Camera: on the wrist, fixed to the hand. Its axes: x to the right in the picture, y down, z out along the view.
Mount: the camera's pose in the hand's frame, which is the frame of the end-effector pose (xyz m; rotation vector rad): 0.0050 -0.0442 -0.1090 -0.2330 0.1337 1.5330
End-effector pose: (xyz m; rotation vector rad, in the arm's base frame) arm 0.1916 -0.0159 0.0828 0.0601 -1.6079 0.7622
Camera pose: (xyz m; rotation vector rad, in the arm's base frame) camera 0.3051 0.0062 0.1050 -1.4950 -1.3928 1.6222
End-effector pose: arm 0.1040 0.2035 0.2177 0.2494 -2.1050 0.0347
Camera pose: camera 0.2020 0.1731 0.2755 -1.4615 -1.6683 0.6658
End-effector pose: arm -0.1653 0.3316 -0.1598 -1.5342 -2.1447 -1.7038
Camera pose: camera -0.2551 0.2569 -0.1451 -2.0251 -0.2353 -1.2521
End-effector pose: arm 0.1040 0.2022 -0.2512 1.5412 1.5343 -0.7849
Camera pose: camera 0.0485 0.2966 -0.2080 1.9840 0.1616 0.3773
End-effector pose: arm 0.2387 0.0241 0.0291 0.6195 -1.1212 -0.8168
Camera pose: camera 0.3316 -0.0018 -0.0384 -0.4352 -1.0036 0.4265
